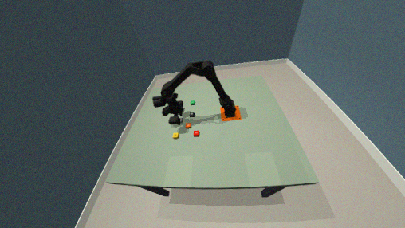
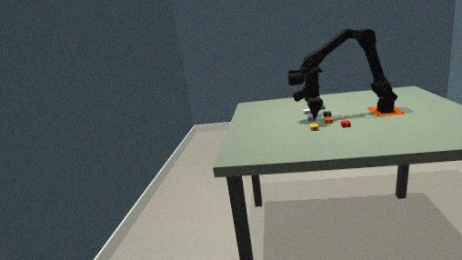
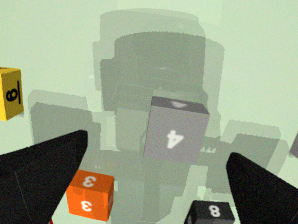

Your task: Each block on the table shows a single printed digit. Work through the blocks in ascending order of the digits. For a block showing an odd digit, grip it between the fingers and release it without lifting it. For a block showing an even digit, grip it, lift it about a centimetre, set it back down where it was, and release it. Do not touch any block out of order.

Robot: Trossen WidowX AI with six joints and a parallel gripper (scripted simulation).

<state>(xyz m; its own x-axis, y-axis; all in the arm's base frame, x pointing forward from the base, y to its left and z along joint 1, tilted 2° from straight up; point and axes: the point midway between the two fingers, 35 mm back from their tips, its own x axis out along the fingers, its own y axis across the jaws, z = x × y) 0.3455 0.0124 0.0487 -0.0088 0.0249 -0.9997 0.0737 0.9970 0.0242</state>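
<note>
Now: gripper tip 1 cm short of the grey block, 1 cm to the left of it and 1 cm above it. Also, from my gripper tip: yellow block: 2 cm ahead, 12 cm to the left, 1 cm below; black block: 8 cm behind, 5 cm to the right, 1 cm below; orange block: 6 cm behind, 5 cm to the left, 1 cm below.
</note>
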